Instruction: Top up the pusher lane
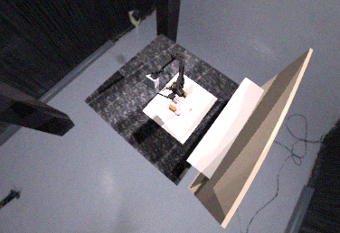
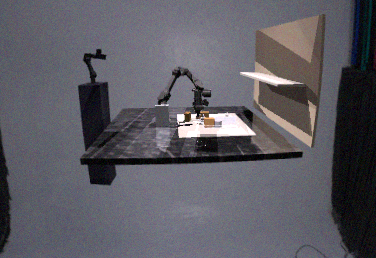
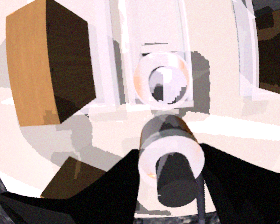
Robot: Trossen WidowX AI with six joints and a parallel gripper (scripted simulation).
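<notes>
My gripper tip is 19 cm short of the lane and 4 cm above it. Round my gripper tip: shelf board (55 cm ahead, 3 cm to the left, 31 cm above).
</notes>
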